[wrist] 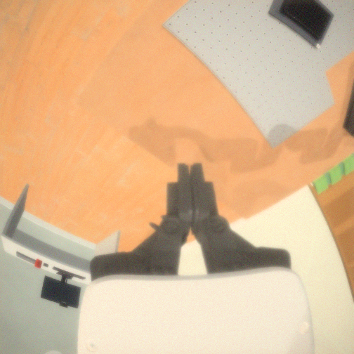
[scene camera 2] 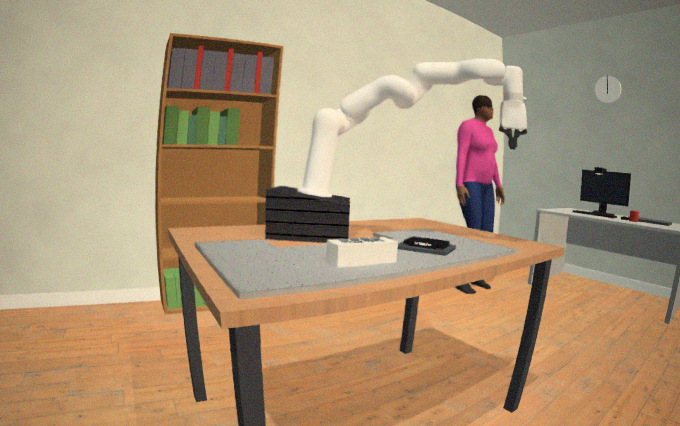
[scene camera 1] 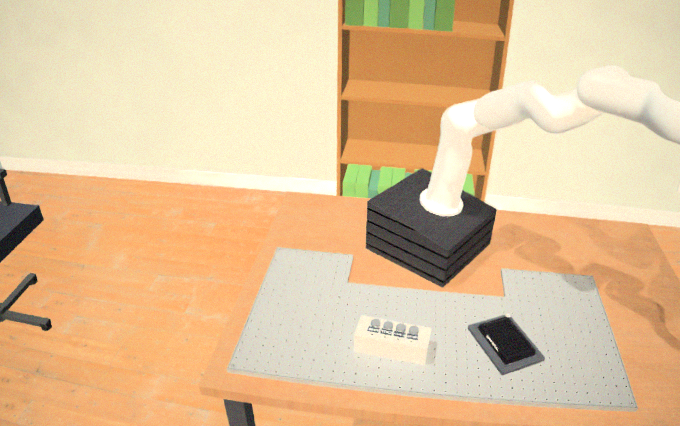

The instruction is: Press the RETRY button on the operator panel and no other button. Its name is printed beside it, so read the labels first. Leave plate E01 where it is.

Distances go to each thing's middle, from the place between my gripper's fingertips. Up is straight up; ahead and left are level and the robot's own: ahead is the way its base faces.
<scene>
Now: the cream operator panel (scene camera 2: 348, 253) 61 cm to the right of my hand, 31 cm below it and 9 cm ahead of it. Also, from my hand: black plate (scene camera 1: 508, 342) (36 cm to the right, 32 cm below, 1 cm behind).
</scene>
